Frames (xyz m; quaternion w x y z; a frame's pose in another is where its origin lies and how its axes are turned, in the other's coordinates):
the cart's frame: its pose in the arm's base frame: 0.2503 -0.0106 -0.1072 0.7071 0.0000 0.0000 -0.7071
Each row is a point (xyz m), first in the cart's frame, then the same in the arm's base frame.
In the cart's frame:
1: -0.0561 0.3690 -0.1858
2: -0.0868 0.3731 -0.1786
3: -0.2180 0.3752 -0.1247
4: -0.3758 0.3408 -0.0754
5: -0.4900 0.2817 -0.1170
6: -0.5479 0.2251 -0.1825
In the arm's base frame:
1: 0.6193 0.0455 -0.2930
2: 0.6234 0.0762 -0.2858
3: 0.6255 0.2074 -0.2319
4: 0.5911 0.3652 -0.1826
5: 0.5320 0.4794 -0.2242
6: 0.4754 0.5373 -0.2897

